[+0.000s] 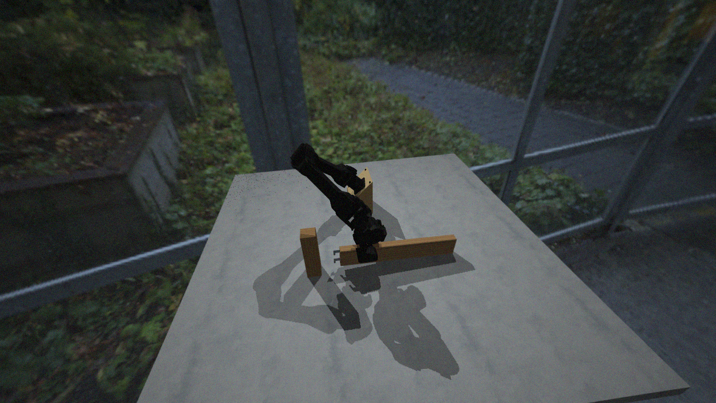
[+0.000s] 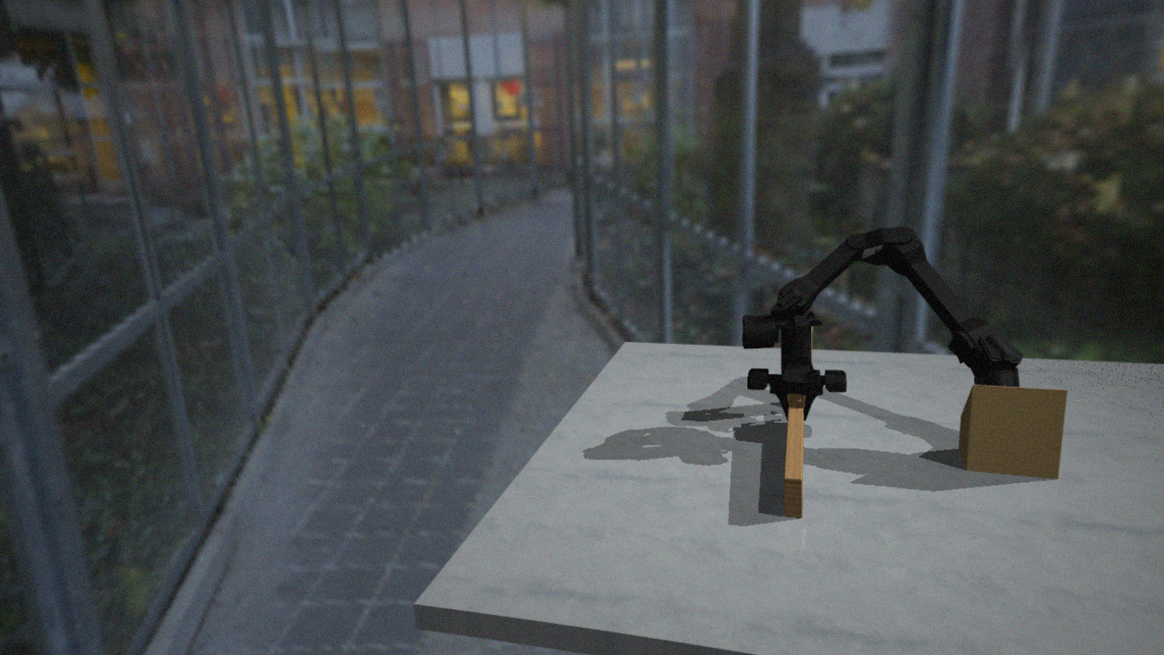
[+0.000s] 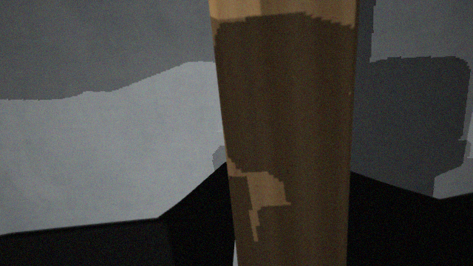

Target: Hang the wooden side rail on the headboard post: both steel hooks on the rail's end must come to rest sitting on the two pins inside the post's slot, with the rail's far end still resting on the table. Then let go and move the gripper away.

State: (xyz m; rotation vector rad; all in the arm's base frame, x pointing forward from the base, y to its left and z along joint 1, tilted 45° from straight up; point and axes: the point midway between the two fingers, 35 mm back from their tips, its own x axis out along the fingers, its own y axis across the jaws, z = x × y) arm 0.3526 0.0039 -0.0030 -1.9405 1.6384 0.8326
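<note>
Now: the wooden headboard post 17 cm to the right of my gripper tip, 4 cm above it and 2 cm ahead of it.
</note>
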